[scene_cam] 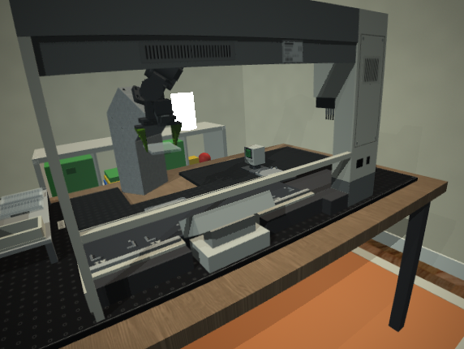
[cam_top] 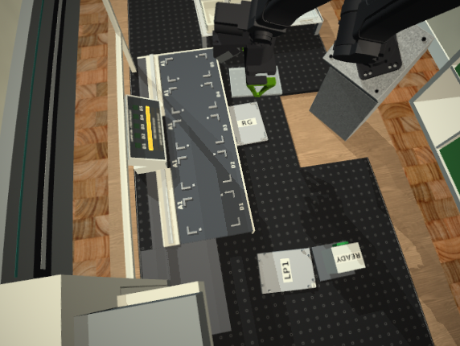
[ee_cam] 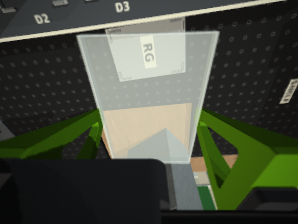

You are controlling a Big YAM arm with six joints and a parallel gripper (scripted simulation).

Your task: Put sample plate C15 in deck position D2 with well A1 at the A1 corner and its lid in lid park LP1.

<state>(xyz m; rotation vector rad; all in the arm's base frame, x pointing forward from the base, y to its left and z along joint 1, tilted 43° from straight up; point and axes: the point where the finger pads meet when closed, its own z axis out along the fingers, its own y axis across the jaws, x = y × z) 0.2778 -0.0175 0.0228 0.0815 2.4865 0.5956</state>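
The lid park LP1 is 10 cm behind my hand, 45 cm to the left of it and 20 cm below it. The rest, counted from my hand: clear plate lid right at my hand; then regrip nest RG 1 cm ahead, 21 cm below; then shelf label 6 cm behind, 34 cm to the right, 21 cm below.
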